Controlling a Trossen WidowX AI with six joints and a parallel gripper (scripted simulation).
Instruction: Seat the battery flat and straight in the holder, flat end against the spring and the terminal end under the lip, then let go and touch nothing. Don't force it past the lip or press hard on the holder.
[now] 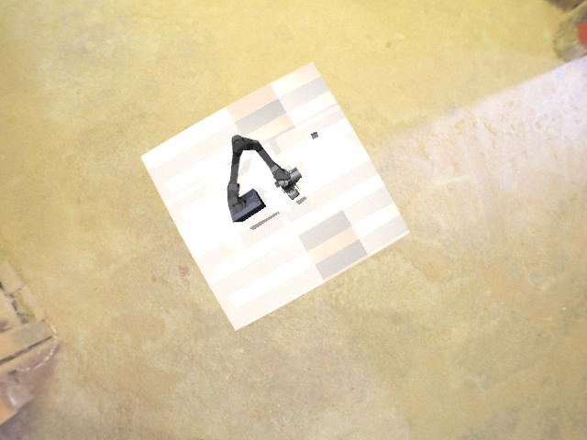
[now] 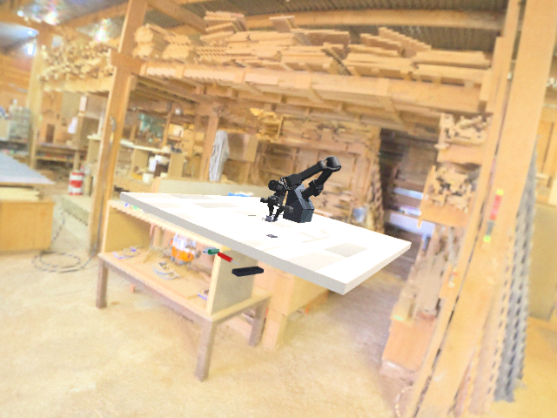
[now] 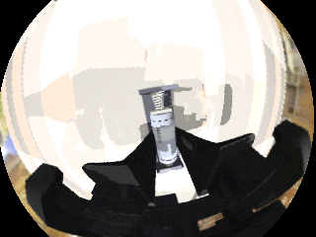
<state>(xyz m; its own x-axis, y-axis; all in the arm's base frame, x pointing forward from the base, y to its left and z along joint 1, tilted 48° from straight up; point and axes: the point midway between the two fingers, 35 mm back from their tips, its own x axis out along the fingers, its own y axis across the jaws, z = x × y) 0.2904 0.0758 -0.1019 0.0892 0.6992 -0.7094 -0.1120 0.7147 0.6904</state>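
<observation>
Now: the battery 1 cm above my gripper tip.
</observation>
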